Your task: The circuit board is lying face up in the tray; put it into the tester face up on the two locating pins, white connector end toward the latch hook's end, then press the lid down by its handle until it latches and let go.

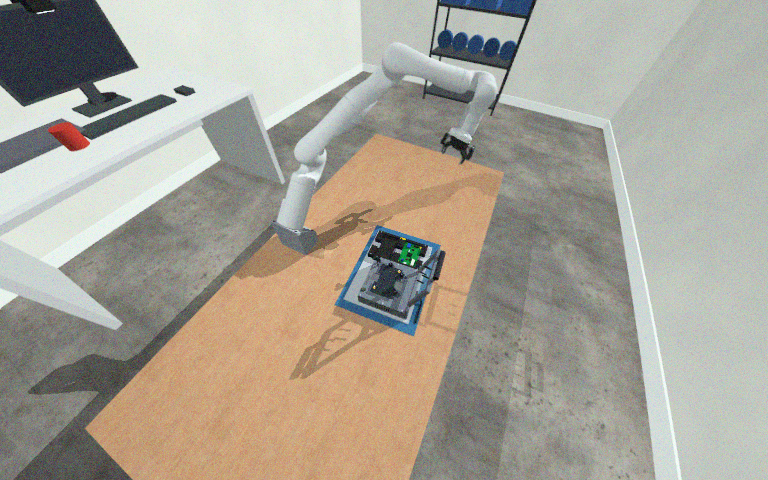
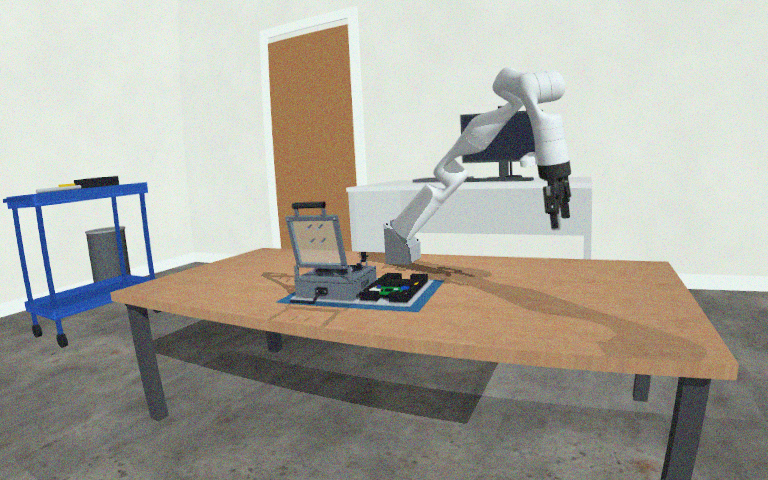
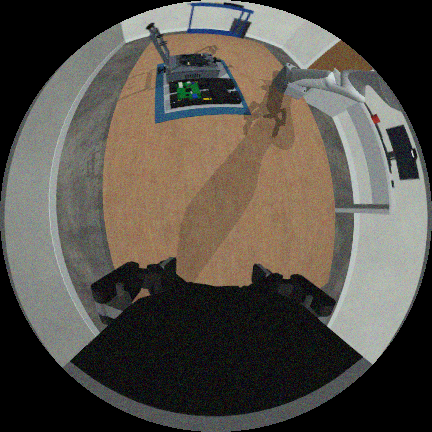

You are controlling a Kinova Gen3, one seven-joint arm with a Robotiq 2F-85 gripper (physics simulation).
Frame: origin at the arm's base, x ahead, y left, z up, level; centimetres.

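Seen in the pictures: gripper, between the fingertips: (image 1: 451, 158) (image 2: 561, 223) (image 3: 214, 269); arm's base, origin of its link: (image 1: 291, 225) (image 2: 401, 230) (image 3: 298, 77).
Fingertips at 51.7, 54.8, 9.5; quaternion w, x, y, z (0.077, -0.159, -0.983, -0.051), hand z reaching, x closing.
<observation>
Offsets run from my fingertips to a thing's top centre, as dx, dy, dz. "spot": to the spot under its first point. Level surfaces: height alone.
The green circuit board @[-4.7, -44.8, -17.9] (image 1: 410, 254) (image 2: 390, 290) (image 3: 188, 91) lies in the black tray @[spot: -15.3, -45.0, -18.8] (image 1: 385, 247) (image 3: 215, 93), toward one end of it. The grey tester (image 2: 334, 284) (image 3: 190, 75) stands beside the tray. Its lid (image 2: 340, 243) is open and upright, with the black handle @[+5.7, -62.0, +6.9] (image 1: 438, 266) (image 2: 308, 205) (image 3: 150, 27) at its top. A dark upright latch hook @[-15.4, -55.8, -9.9] (image 2: 363, 258) shows at the side opposite the lid. The locating pins are too small to make out. My gripper (image 1: 454, 155) (image 2: 560, 221) (image 3: 214, 269) is open and empty, high above the table end, well away from tray and tester.
Tray and tester stand on a blue mat @[dz -20.6] (image 1: 404, 326) (image 2: 430, 297) (image 3: 200, 118) on the wooden table @[dz -20.6] (image 1: 226, 339) (image 2: 566, 283). The arm's grey base (image 1: 297, 238) (image 2: 399, 246) is at the table's edge near them. A white desk (image 2: 453, 215) stands beyond the table.
</observation>
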